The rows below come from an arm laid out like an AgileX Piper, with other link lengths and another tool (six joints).
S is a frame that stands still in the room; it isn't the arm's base.
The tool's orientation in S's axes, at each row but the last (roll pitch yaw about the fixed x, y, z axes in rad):
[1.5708, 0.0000, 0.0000]
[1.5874, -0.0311, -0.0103]
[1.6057, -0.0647, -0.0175]
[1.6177, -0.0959, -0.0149]
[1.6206, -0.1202, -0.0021]
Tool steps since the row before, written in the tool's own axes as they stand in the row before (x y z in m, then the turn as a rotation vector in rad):
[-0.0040, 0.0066, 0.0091, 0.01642, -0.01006, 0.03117]
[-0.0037, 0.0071, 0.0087, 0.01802, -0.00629, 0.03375]
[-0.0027, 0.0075, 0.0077, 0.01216, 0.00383, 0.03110]
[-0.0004, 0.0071, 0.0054, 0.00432, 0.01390, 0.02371]
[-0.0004, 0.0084, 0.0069, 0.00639, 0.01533, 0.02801]
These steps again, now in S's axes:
[-0.0040, -0.0091, 0.0066, 0.01642, -0.03117, -0.01006]
[-0.0040, -0.0088, 0.0068, 0.01788, -0.03383, -0.00629]
[-0.0033, -0.0079, 0.0070, 0.01141, -0.03142, 0.00352]
[-0.0011, -0.0057, 0.0068, 0.00271, -0.02438, 0.01313]
[-0.0014, -0.0073, 0.0079, 0.00461, -0.02875, 0.01458]

